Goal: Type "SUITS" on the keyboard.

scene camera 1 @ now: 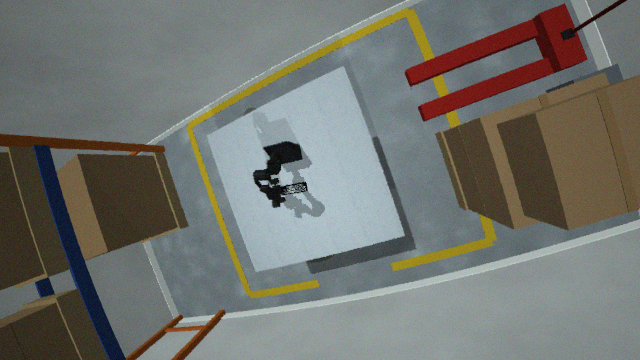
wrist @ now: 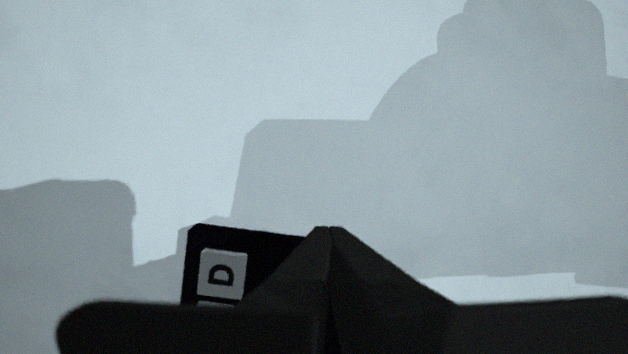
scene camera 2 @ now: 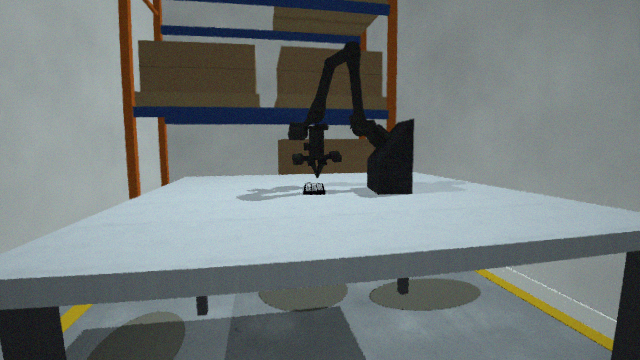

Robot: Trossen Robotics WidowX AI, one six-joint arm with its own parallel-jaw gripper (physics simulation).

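Places are measured from the arm's base along level axes (x right, y back, z down), in centimetres.
Where they show: gripper, fingertip midpoint: (wrist: pixel 327 239) (scene camera 2: pixel 317 177); arm's base, link origin: (scene camera 1: pixel 275 155) (scene camera 2: pixel 384 141).
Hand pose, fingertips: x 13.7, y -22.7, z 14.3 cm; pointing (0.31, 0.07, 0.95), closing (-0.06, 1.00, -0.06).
Observation:
Things, the pixels of their top centre, and the offset from my fingertips. Level surfaces: height alone.
- keyboard, top centre: (scene camera 2: pixel 313 185) (scene camera 1: pixel 293 188) dx -10.9, dy -3.4, dz +1.6 cm
- white table, surface height: dz +3.2 cm
- D key, top centre: (wrist: pixel 221 275) dx -1.4, dy -3.7, dz +1.6 cm
The keyboard (scene camera 1: pixel 295 188) (scene camera 2: pixel 314 188) is a small black block with light keys, lying on the white table (scene camera 1: pixel 350 200) (scene camera 2: pixel 320 225). In the wrist view the far end of the keyboard (wrist: pixel 272 245) shows, with the D key (wrist: pixel 221 275) near its left corner and a sliver of another key below it. My gripper (scene camera 2: pixel 317 176) (wrist: pixel 327 239) is shut and empty, pointing down. Its tips are above the keyboard, apart from it in scene camera 2. In the wrist view the tips lie right of the D key, by the board's far edge. The fingers hide most keys; S, U, I and T do not show there.
The black arm base (scene camera 1: pixel 287 152) (scene camera 2: pixel 392 165) stands on the table beside the keyboard. Grey shadows of the arm fall across the tabletop. Off the table are a storage rack (scene camera 1: pixel 70 240) (scene camera 2: pixel 127 100), cardboard boxes (scene camera 1: pixel 575 165) (scene camera 2: pixel 197 70) and a red pallet jack (scene camera 1: pixel 570 50).

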